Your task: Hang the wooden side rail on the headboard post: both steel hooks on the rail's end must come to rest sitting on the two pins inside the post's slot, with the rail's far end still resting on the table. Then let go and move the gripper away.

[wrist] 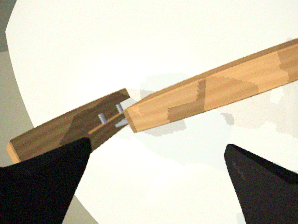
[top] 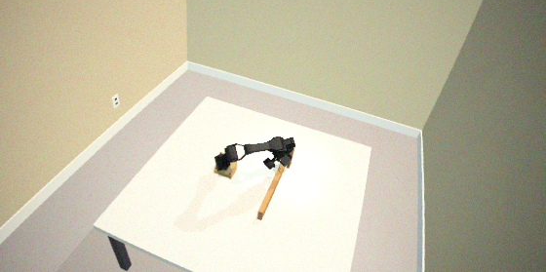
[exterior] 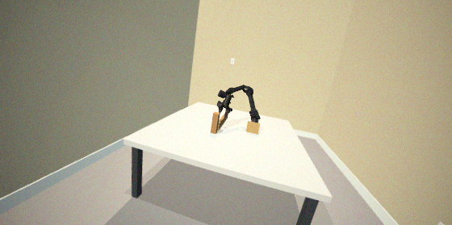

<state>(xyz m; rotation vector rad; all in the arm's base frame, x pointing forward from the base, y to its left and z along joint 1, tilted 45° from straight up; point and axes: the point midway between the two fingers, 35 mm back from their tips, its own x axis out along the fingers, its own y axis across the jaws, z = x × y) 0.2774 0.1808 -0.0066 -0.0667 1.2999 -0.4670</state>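
The upright headboard post is 10 mm ahead of my gripper tip, 110 mm to the left of it and 40 mm below it.
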